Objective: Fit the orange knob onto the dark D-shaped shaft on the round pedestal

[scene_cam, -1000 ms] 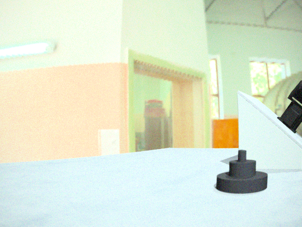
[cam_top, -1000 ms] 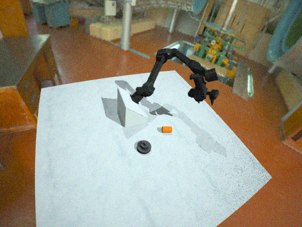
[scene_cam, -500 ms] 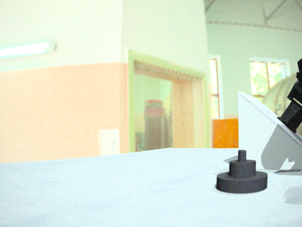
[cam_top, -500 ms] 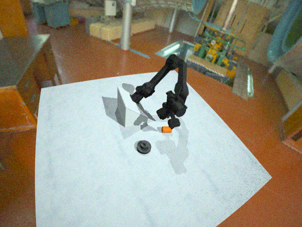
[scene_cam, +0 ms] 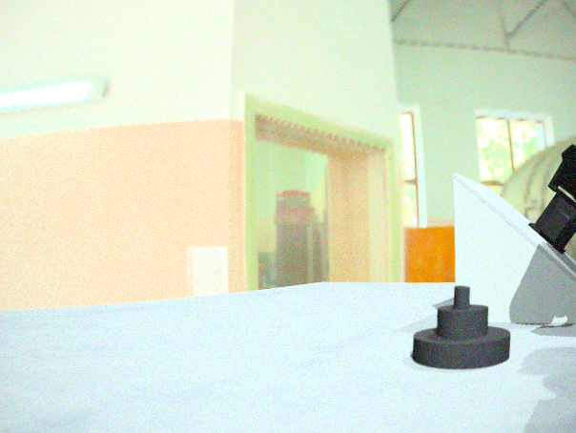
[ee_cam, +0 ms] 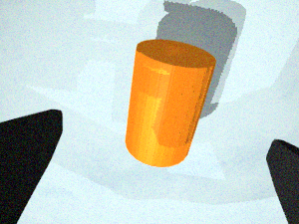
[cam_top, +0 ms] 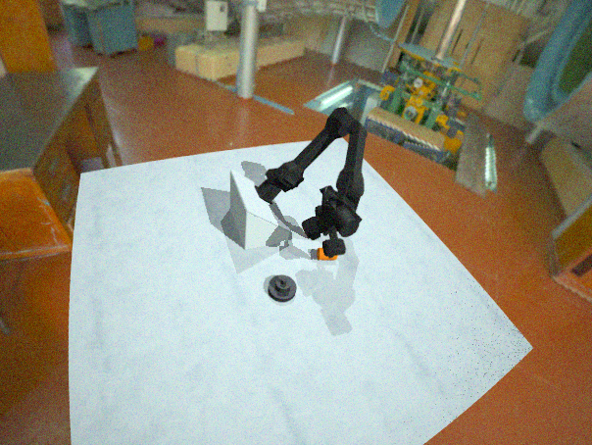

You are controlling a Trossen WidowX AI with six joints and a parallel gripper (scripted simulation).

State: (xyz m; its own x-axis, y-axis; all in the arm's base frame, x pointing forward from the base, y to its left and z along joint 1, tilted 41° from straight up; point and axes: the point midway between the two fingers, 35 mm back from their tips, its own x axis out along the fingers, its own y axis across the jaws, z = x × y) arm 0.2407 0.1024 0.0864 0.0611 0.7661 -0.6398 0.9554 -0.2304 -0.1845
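Now: gripper tip 10 mm to the right of the orange knob and 40 mm above it. The rest, counted from my gripper tip: dark round pedestal (70 mm ahead, 180 mm to the right, 30 mm below).
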